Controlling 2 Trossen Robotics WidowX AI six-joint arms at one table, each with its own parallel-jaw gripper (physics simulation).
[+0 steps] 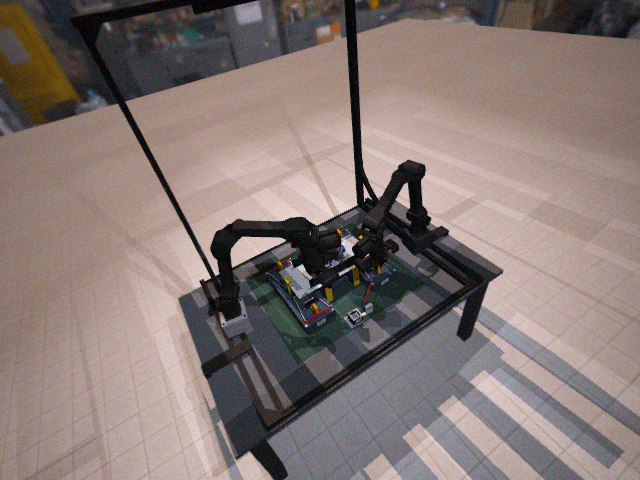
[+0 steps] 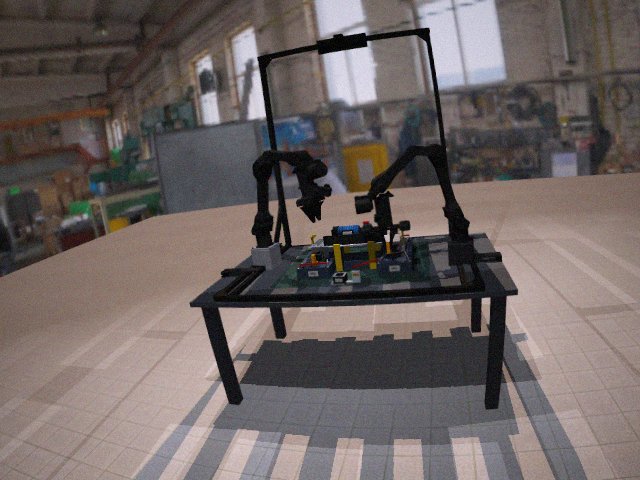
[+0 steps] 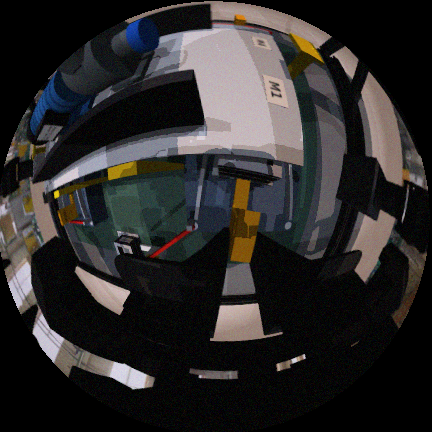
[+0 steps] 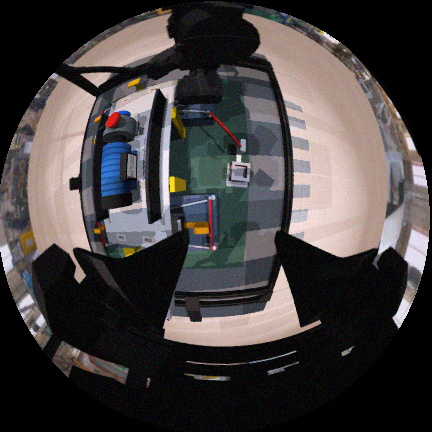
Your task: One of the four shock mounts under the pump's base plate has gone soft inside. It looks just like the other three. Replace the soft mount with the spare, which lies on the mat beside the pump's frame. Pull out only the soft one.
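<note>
The pump [image 2: 348,230] [image 3: 52,96] [image 4: 112,169], with its blue motor, sits on a pale base plate [image 3: 233,92] [image 1: 349,245] above the frame on the green mat [image 1: 294,329] [image 4: 213,160]. My left gripper [image 3: 236,232] [image 1: 370,259] [image 2: 385,230] is shut on a yellow tab [image 3: 243,225] that reaches under the plate corner marked M1 [image 3: 275,90]. The mount there is mostly hidden. The spare mount [image 1: 356,316] [image 2: 339,277] [image 3: 125,245] [image 4: 239,174], a small grey-white block, lies on the mat in front of the frame. My right gripper [image 4: 233,235] [image 2: 313,210] is open and empty, high above the pump.
A long black bar [image 3: 120,109] [image 4: 155,153] lies across the base plate. Blue-grey frame parts with red rods [image 4: 210,221] [image 4: 225,128] and yellow posts [image 2: 337,257] [image 2: 371,254] stand around the pump. A tall black gantry [image 2: 270,119] rises at the table's back.
</note>
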